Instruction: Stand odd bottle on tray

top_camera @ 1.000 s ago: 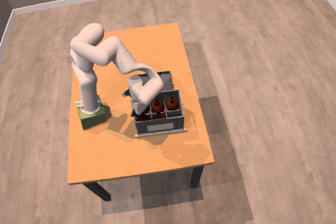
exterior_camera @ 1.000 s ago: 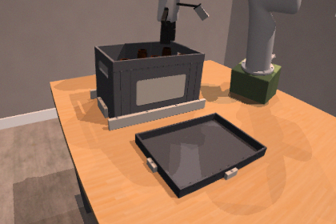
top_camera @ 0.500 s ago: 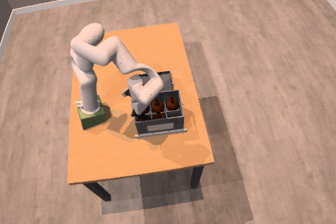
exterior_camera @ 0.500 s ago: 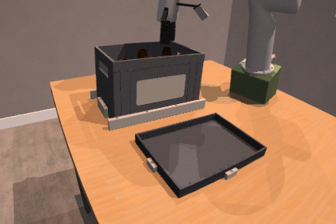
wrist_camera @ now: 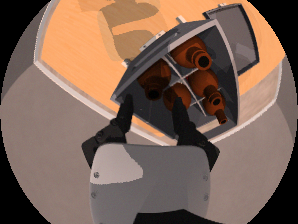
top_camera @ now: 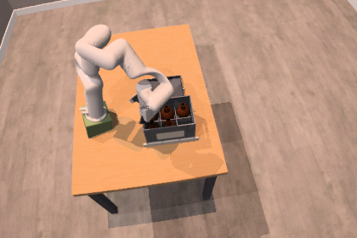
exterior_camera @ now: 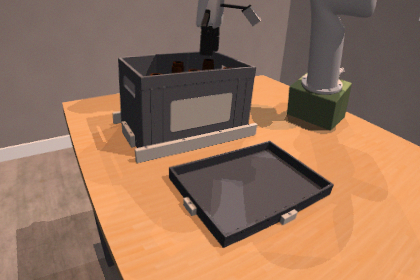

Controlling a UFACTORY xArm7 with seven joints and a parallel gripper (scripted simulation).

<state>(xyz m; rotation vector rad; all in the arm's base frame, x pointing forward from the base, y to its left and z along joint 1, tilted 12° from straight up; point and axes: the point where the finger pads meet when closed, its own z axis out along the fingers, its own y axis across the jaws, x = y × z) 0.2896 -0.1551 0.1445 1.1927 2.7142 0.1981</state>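
Right now the crate is 110 mm below my hand, 90 mm ahead of it and 40 mm to the left of it. Also, from my hand: dark tray (310 mm to the left, 190 mm below, 90 mm ahead); then glass bottle (180 mm ahead, 110 mm below, 80 mm to the left).
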